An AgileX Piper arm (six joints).
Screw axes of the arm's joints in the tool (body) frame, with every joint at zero. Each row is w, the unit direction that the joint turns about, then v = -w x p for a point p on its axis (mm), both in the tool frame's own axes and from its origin. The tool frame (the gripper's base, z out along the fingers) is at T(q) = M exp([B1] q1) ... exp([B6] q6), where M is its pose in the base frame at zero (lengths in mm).
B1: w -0.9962 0 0.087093 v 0 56.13 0
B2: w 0 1 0 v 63.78 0 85.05
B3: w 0 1 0 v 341.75 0 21.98
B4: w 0 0 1 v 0 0 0
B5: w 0 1 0 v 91 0 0
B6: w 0 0 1 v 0 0 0
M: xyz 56.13 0 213.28 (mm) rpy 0 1.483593 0 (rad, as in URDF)
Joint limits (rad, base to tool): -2.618..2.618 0..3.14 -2.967..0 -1.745..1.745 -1.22..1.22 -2.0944..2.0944
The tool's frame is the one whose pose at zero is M.
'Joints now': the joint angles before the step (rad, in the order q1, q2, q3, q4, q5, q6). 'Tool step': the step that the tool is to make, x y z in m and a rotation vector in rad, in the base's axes. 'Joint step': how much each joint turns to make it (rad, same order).
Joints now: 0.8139 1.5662 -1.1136 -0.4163 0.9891 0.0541
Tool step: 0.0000 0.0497 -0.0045 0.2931 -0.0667 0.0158
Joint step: 0.0720 0.0620 -0.0355 0.0600 -0.2700 0.1432
